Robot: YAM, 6 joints.
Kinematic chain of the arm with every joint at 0, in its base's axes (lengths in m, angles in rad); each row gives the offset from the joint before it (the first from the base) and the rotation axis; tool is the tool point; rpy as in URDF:
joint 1: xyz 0 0 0.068 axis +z
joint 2: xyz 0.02 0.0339 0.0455 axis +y
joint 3: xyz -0.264 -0.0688 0 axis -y
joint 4: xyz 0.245 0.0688 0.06 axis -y
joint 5: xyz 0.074 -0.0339 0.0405 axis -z
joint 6: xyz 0.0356 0 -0.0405 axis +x
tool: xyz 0 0 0 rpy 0 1.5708 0
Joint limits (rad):
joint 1: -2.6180..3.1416
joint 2: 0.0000..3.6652
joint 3: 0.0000..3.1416
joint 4: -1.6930..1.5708
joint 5: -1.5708..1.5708
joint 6: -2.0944..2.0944
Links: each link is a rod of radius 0.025 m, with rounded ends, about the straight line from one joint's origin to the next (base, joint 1, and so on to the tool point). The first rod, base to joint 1, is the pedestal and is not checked.
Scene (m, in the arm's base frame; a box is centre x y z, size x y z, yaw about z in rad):
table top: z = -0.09
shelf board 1: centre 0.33 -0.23 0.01 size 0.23 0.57 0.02 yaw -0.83
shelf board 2: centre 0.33 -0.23 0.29 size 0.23 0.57 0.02 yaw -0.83
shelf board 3: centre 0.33 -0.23 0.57 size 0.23 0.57 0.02 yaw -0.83
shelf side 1: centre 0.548 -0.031 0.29 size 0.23 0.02 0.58 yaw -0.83
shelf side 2: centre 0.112 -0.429 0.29 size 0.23 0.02 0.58 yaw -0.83
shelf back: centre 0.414 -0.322 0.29 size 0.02 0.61 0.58 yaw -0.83
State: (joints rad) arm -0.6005 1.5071 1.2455 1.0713 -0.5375 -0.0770
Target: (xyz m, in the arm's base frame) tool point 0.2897 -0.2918 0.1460
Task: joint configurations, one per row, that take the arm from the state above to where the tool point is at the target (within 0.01 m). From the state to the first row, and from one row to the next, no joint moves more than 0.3 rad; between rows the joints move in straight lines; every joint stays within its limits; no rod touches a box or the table.
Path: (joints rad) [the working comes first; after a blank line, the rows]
Joints at the target: -0.8314 2.0379 0.9557 0.9384 -0.5111 -0.0770
Straight joint move there: touches shelf board 2.

1: -0.5162 1.2666 1.0562 1.1239 -0.5789 -0.0770
2: -0.4318 1.0261 0.8668 1.1766 -0.6203 -0.0770
3: -0.5990 1.0172 0.5779 1.0576 -0.7917 -0.0770
4: -0.7662 1.0083 0.2889 0.9386 -0.9631 -0.0770
5: -0.9333 0.9994 0.0000 0.8196 -1.1346 -0.0770
6: -0.9078 1.2590 0.2389 0.8493 -0.9787 -0.0770
7: -0.8823 1.5187 0.4778 0.8790 -0.8228 -0.0770
8: -0.8569 1.7783 0.7167 0.9087 -0.6670 -0.0770
9: -0.8314 2.0379 0.9557 0.9384 -0.5111 -0.0770

